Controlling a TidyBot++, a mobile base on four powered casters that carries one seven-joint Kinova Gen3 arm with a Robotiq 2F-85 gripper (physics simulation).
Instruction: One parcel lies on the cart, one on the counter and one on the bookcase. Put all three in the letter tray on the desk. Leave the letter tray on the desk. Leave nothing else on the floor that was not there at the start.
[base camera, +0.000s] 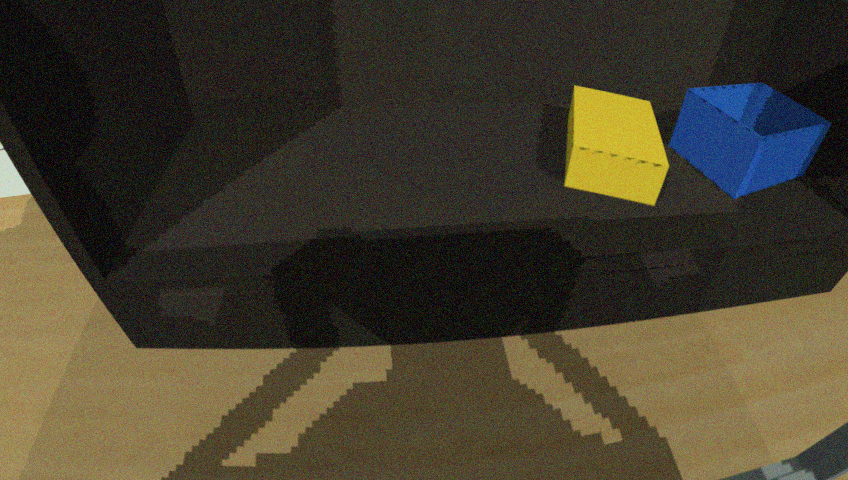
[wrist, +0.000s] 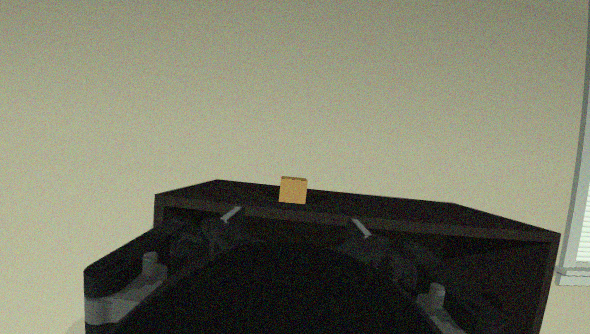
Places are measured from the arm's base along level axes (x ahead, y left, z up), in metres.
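Pixels of known places: gripper, fingertip midpoint: (wrist: 295, 224).
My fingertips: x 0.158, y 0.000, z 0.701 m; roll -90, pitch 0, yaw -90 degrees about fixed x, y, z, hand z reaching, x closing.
For each thing: its top centre in the pictures, then the offset to it from my fingertips. "*": a spot on its surface instead. Level surfaces: height alone.
- orange-tan parcel, middle of its top: (wrist: 294, 178) 0.009 m left, 0.262 m ahead, 0.012 m up
- yellow box, middle of its top: (base camera: 617, 120) 0.224 m right, 0.323 m ahead, 0.953 m down
- open blue bin, middle of its top: (base camera: 763, 106) 0.411 m right, 0.322 m ahead, 0.923 m down
- Wooden floor, its level: 1.098 m down
- window, surface spot: (wrist: 575, 225) * 1.121 m right, 0.518 m ahead, 0.092 m down
An orange-tan parcel (wrist: 293, 190) stands on the top board of the dark bookcase (wrist: 380, 205) (base camera: 416, 172), near its front edge in the wrist view. My gripper (wrist: 295, 224) is open and empty. Its two fingertips show left and right below the parcel in the picture, in front of the bookcase's upper part, and the parcel is not between them. The dark gripper body covers the lower middle of the wrist view and hides much of the bookcase front. The letter tray, the desk, the cart and the counter do not show in either view.
In the base view a yellow box (base camera: 615, 142) and an open blue bin (base camera: 720, 142) stand on the bookcase's low shelf, at the right. Wooden floor (base camera: 743, 356) with shadows lies in front of the bookcase. A window (wrist: 575, 225) is at the right edge of the wrist view.
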